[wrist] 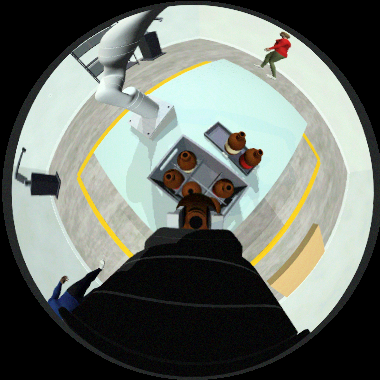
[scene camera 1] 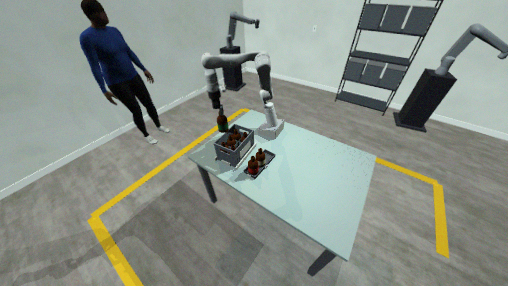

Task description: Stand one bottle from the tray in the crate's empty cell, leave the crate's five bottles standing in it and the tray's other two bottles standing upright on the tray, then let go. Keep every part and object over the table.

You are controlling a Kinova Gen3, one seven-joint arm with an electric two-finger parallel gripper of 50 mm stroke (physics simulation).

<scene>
In view: my gripper (wrist: 195, 213) and a brown bottle (wrist: 195, 202).
</scene>
